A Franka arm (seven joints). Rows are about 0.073 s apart.
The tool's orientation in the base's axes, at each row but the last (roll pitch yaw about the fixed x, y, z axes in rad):
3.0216 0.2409 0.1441
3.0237 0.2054 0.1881
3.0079 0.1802 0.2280
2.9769 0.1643 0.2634
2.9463 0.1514 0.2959
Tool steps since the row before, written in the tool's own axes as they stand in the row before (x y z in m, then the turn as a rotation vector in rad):
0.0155 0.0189 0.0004 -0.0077 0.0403 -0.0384
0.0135 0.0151 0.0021 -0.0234 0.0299 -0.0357
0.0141 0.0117 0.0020 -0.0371 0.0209 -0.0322
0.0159 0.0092 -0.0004 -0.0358 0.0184 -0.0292
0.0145 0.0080 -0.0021 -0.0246 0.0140 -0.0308
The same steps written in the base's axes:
0.0180 -0.0164 -0.0019 0.0078 -0.0346 0.0435
0.0158 -0.0125 -0.0031 -0.0099 -0.0278 0.0429
0.0161 -0.0084 -0.0029 -0.0258 -0.0228 0.0408
0.0178 -0.0045 -0.0007 -0.0256 -0.0207 0.0372
0.0164 -0.0028 0.0014 -0.0162 -0.0131 0.0363

